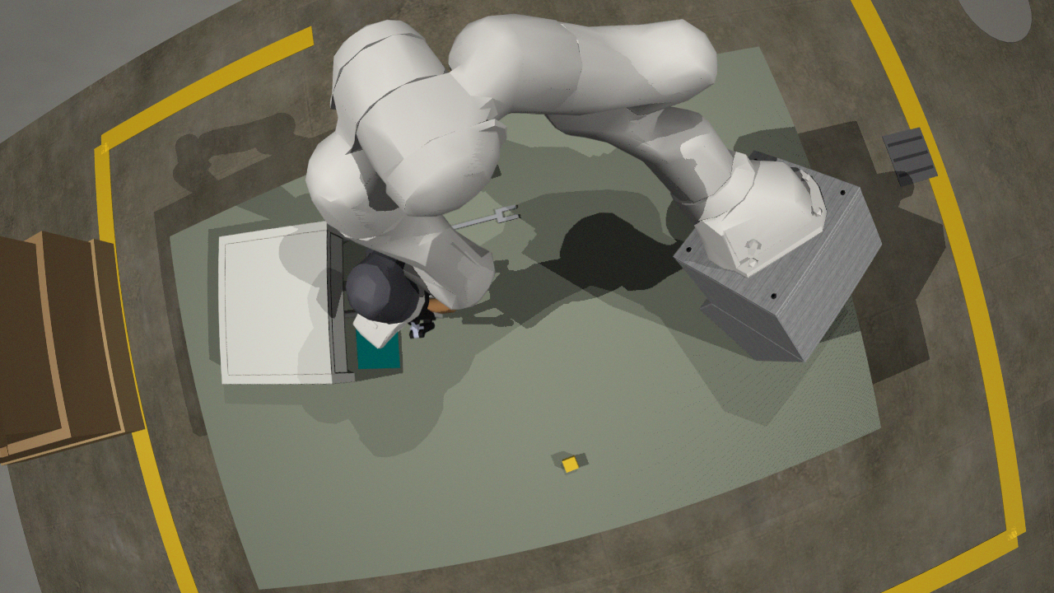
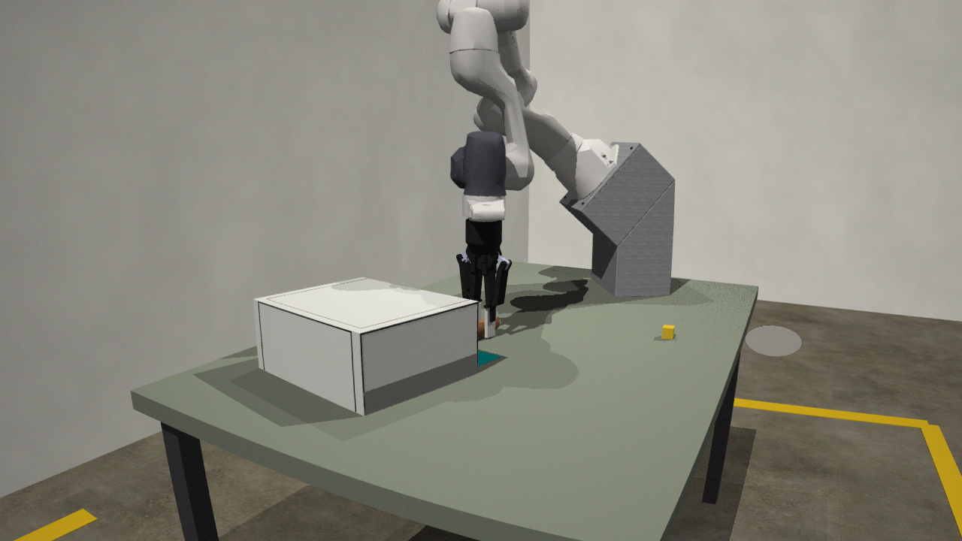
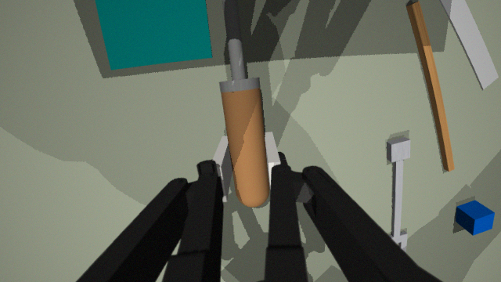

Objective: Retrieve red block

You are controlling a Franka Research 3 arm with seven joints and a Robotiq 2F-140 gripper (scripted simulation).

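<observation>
Right now my hand is 14 cm short of the grey hook tool and 2 cm above it. From my hand the other things lie so: grey fork-ended tool: 13 cm behind, 13 cm to the right, 3 cm below; then wooden stick: 2 cm behind, 18 cm to the right, 3 cm below; then teal square: 14 cm ahead, 3 cm to the left, 4 cm below.
</observation>
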